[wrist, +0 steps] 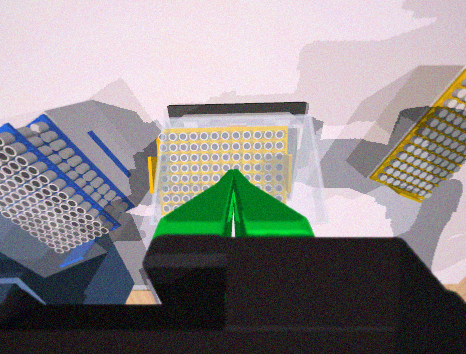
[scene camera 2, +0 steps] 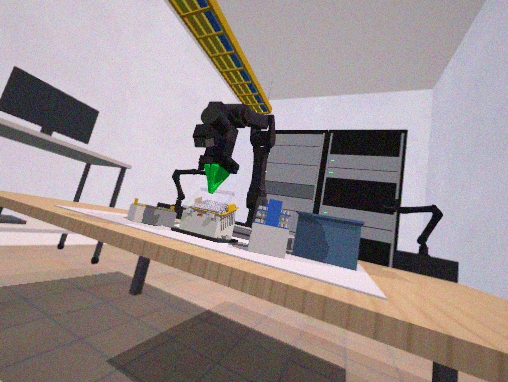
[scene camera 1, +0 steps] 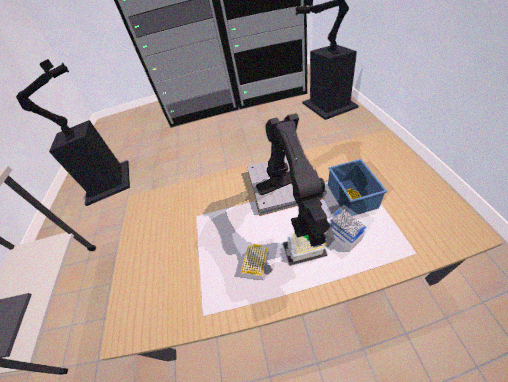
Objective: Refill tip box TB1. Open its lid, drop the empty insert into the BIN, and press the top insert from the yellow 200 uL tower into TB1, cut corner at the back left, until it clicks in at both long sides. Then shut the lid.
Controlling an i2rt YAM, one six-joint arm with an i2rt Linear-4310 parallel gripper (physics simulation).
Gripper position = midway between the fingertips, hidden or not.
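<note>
The gripper (scene camera 2: 210,193), visible too at (wrist: 233,177), grips a clear lid (scene camera 2: 201,200) (wrist: 277,153), and the clear lid still rests on a yellow insert. The scene also includes a blue bin (wrist: 104,279).
</note>
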